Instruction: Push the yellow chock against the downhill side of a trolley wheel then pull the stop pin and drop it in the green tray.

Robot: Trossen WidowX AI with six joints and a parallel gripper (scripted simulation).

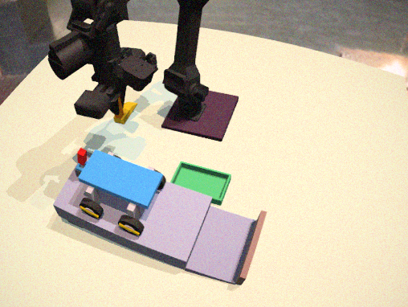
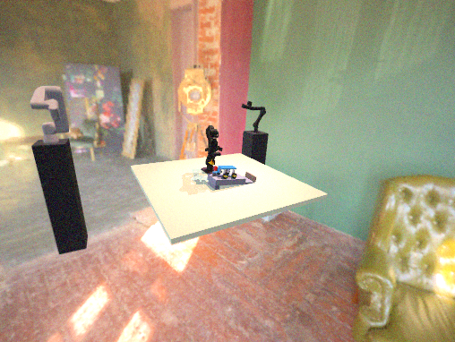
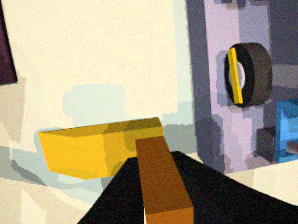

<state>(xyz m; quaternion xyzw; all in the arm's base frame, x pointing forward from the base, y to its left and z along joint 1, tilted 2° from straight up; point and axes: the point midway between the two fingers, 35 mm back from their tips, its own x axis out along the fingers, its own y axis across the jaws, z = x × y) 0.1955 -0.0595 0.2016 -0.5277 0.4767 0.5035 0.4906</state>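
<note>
Now: the red-headed stop pin 12 cm ahead of my gripper tip, 3 cm to the right of it and 4 cm below it. Round my gripper tip: ramp 13 cm ahead, 8 cm to the left, 12 cm below; yellow chock 2 cm behind, 1 cm below; trolley 13 cm ahead, 7 cm to the left, 6 cm below.
</note>
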